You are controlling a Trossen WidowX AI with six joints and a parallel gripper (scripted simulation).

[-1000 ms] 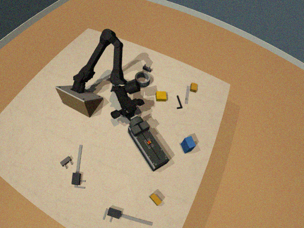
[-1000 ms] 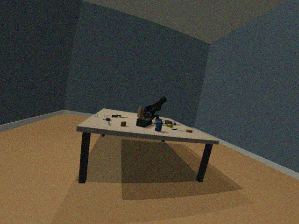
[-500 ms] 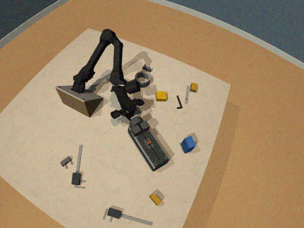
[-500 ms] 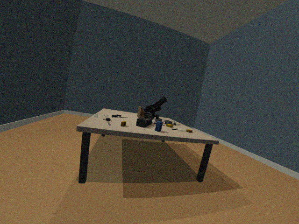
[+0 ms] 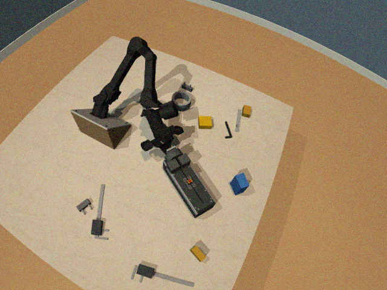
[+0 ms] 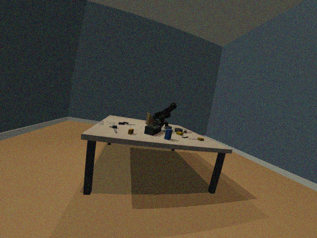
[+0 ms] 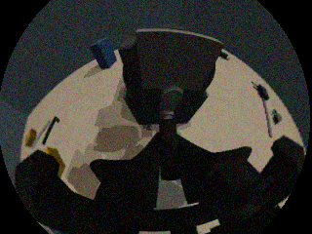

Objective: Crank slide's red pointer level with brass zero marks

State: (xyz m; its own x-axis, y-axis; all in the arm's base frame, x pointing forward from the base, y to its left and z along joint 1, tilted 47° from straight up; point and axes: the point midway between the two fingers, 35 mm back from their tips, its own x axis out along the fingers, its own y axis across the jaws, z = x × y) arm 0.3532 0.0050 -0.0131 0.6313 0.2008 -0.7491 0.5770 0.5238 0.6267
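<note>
The crank handle is 20 mm behind my gripper tip, 10 mm to the left of it and 30 mm above it. Also, from my gripper tip: yellow block (80 mm ahead, 250 mm to the left, 20 mm below); then red pointer (130 mm ahead, 100 mm to the right, 50 mm above); then black hex key (210 mm ahead, 240 mm to the left, 30 mm below).
</note>
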